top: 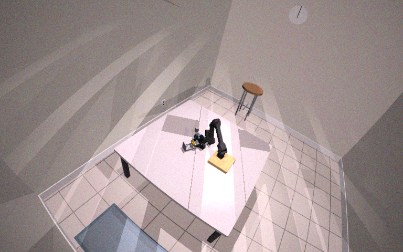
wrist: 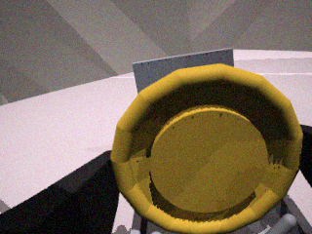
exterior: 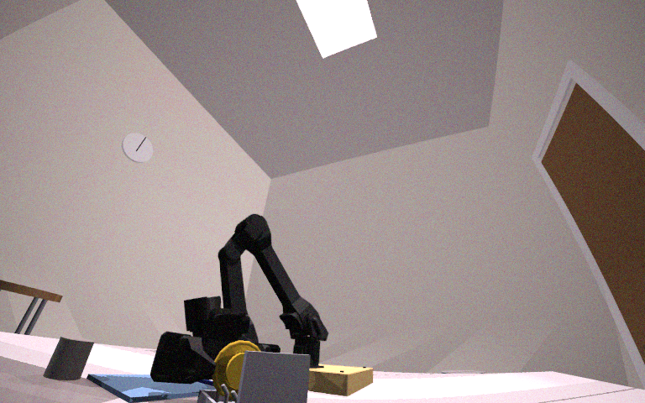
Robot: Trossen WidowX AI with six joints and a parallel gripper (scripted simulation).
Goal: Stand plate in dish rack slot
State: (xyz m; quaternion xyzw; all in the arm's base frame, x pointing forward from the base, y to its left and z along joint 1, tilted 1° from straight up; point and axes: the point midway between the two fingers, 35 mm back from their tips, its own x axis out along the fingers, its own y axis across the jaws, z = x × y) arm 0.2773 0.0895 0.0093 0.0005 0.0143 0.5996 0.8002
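The yellow plate is 1 cm to the right of my gripper tip. Also, from my gripper tip: grey dish rack: 3 cm below, 2 cm to the left, 1 cm ahead; blue mat: 17 cm to the right, 5 cm below, 3 cm ahead; cup: 22 cm to the right, 14 cm ahead, 3 cm below.
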